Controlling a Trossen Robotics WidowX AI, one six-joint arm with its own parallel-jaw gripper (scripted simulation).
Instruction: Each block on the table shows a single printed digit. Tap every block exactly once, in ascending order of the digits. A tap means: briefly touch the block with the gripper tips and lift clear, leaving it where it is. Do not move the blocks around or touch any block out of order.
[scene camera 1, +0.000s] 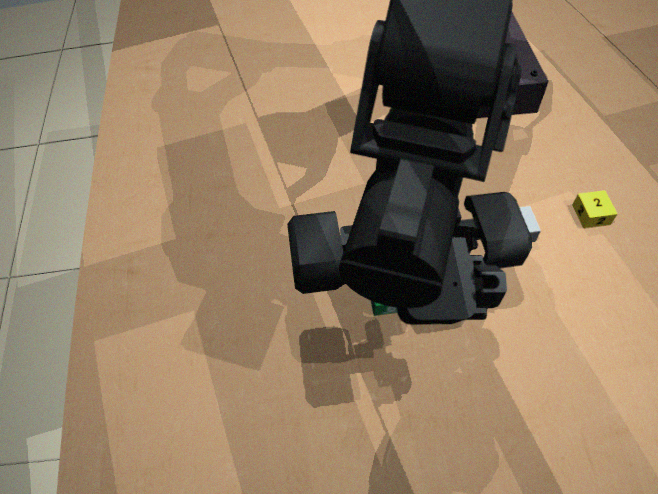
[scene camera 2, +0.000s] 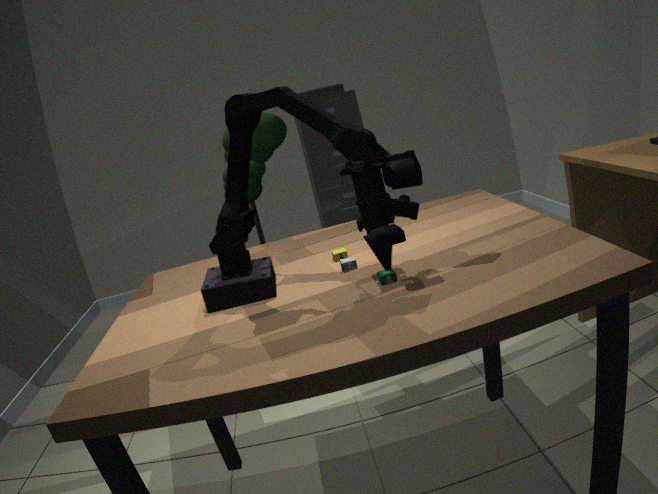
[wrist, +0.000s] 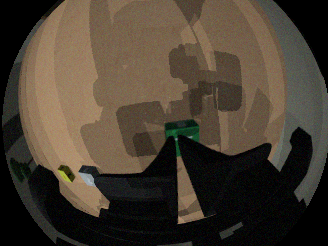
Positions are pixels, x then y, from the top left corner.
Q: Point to my gripper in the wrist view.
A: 175, 139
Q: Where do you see my gripper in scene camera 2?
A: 388, 269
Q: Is my gripper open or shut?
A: Shut.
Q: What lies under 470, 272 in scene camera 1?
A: My gripper.
